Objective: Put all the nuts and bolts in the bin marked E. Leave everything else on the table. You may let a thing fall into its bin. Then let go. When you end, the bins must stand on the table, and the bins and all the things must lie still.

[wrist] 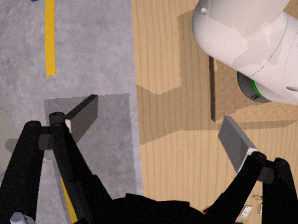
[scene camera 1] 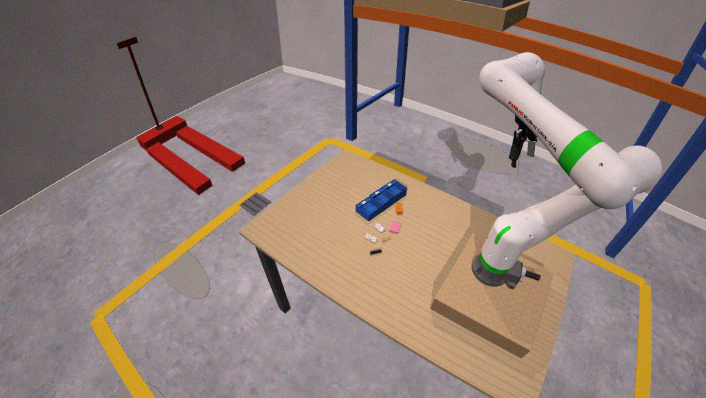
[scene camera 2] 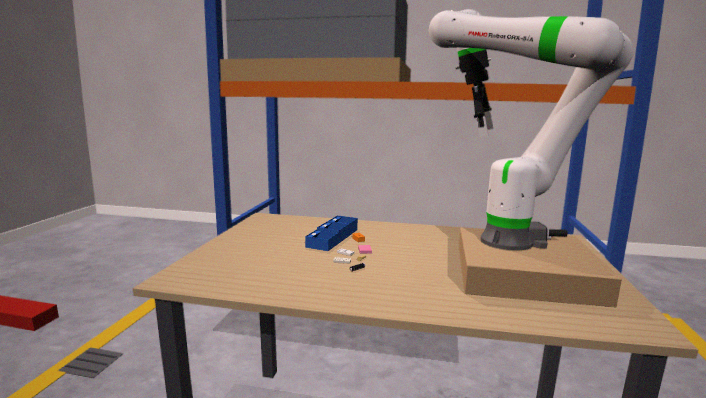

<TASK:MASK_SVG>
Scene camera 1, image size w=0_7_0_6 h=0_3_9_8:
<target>my gripper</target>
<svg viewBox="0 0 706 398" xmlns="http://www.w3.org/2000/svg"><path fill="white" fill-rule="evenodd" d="M515 116L515 122L519 125L518 131L514 131L509 159L511 159L510 174L517 176L519 156L524 142L528 137L527 156L534 157L535 142L538 139Z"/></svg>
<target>blue bin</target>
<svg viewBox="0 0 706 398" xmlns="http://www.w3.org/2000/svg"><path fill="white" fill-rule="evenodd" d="M407 187L394 179L358 203L355 211L367 221L370 221L406 196Z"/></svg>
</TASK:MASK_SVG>
